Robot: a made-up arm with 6 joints.
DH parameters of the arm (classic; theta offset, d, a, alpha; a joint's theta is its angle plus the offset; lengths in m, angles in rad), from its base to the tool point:
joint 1: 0 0.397 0 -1.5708
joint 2: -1.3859 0 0.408 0
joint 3: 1.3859 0 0.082 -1.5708
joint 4: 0 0.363 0 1.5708
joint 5: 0 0 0.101 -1.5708
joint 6: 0 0.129 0 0
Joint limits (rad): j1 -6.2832..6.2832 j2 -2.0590..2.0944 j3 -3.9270..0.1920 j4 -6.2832..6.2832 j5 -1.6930..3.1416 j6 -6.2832..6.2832
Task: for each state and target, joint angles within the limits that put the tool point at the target. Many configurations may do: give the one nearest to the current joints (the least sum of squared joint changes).
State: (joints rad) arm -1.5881 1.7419 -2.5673 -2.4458 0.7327 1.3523
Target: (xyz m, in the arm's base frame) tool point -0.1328 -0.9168 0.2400
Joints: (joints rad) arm -1.7066 1.4678 -2.6343 -2.4426 0.7346 1.3523
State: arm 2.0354 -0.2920 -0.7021 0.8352 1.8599 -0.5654
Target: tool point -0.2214 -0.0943 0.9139
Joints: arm 2.8696 -0.6606 -1.2231 1.2458 1.9818 -0.5654
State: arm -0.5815 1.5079 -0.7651 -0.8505 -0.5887 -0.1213
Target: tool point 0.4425 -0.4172 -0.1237
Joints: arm -0.8869 1.5776 -1.5826 -0.5915 -0.3898 -0.1213
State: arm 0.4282 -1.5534 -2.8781 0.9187 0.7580 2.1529
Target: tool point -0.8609 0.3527 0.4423
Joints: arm -0.3526 -1.6385 -2.9691 0.9382 0.9224 2.1529
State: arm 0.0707 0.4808 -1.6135 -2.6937 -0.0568 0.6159
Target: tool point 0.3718 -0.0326 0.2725
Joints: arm -0.1874 0.4994 -0.8621 -2.8671 -0.3305 0.6159
